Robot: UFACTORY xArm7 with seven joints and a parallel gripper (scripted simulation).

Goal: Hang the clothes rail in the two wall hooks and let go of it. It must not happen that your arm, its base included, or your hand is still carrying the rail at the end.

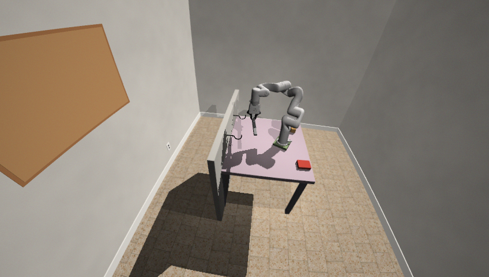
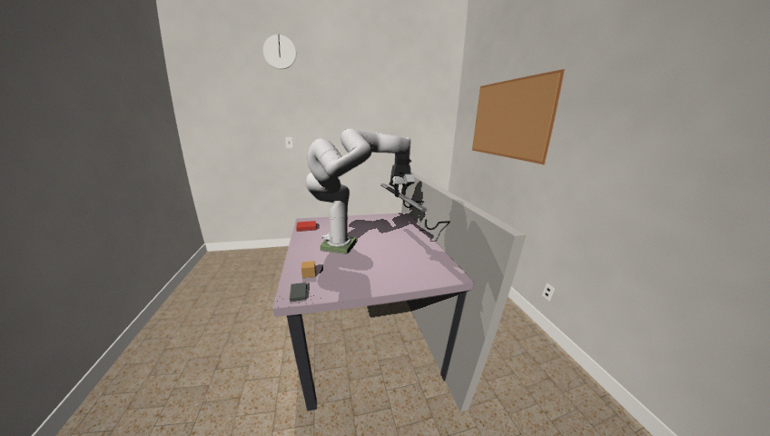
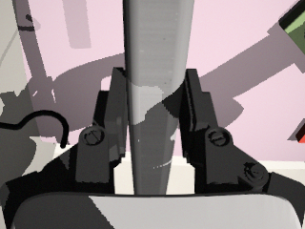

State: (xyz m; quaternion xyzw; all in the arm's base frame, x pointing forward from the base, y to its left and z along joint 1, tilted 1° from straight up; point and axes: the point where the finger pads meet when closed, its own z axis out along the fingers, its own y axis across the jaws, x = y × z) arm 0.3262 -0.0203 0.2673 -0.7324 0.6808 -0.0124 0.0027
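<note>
The grey clothes rail is 10 mm below my hand. The rest, counted from my hand: grey wall panel (510 mm below, 240 mm ahead, 20 mm to the right); then orange cube (500 mm behind, 260 mm below, 210 mm to the right); then red block (500 mm behind, 310 mm to the left, 270 mm below).
</note>
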